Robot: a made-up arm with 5 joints.
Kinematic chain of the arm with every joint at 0, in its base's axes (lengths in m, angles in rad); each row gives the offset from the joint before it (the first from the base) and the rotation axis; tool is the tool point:
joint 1: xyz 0 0 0.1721 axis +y
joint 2: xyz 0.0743 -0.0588 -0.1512 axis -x
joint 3: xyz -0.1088 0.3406 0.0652 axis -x
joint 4: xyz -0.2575 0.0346 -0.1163 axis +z
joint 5: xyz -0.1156 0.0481 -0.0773 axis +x
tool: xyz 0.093 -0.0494 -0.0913
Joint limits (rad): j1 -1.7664..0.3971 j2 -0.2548..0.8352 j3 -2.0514..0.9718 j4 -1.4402..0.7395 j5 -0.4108..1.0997
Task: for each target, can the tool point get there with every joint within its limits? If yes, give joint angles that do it. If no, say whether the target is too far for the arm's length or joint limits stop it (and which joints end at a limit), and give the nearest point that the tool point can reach.
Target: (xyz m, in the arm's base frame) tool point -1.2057 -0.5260 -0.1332
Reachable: no: too far | nearest point -0.5433 -0.0443 -0.1387 | short by 0.819 m
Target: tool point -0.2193 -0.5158 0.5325
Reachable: no: joint limits stop it (at a limit: joint 1, joint 2, joint 3, joint 4) | nearest point -0.4050 -0.0638 0.0039 | short by 0.720 m
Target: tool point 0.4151 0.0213 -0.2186
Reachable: yes | joints -1.3650 0.6362 0.4652 -0.8445 0.1461
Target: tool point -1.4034 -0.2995 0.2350
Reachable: no: too far | nearest point -0.5172 -0.0696 -0.0765 | short by 0.967 m
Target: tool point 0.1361 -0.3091 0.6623
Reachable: no: joint limits stop it (at a limit: joint 1, joint 2, joint 3, joint 4, joint 5) | nearest point 0.3934 -0.0698 0.0576 | short by 0.699 m
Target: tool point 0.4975 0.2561 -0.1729
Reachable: yes | joints -1.5196 0.3360 0.1461 0.0527 0.8765
